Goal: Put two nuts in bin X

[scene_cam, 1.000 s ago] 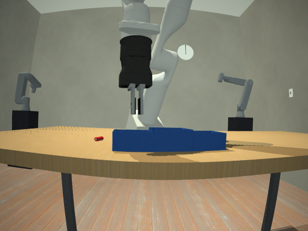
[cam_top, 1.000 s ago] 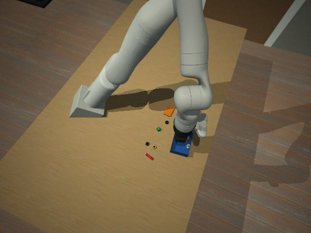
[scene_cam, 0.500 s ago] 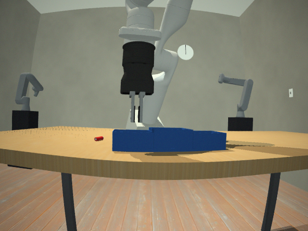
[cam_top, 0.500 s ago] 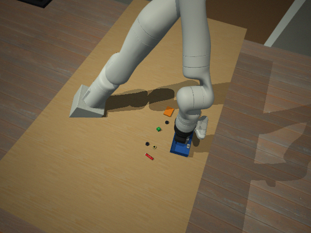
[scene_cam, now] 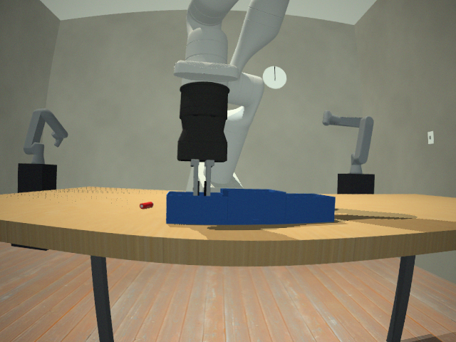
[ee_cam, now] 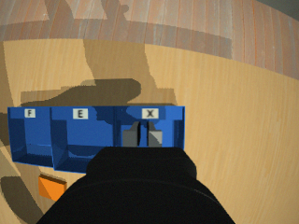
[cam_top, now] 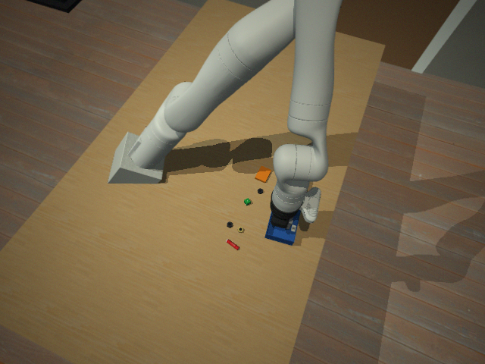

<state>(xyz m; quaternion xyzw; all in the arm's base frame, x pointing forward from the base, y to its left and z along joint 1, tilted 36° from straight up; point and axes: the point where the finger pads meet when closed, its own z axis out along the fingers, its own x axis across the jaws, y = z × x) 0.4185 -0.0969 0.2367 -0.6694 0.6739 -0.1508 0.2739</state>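
The row of blue bins is 20 mm behind my hand, 80 mm to the left of it and 20 mm below it. Also, from my hand: yellow nut (130 mm behind, 60 mm to the right, 40 mm below); then red cylinder (130 mm behind, 110 mm to the right, 40 mm below); then green block (140 mm behind, 40 mm to the left, 30 mm below).
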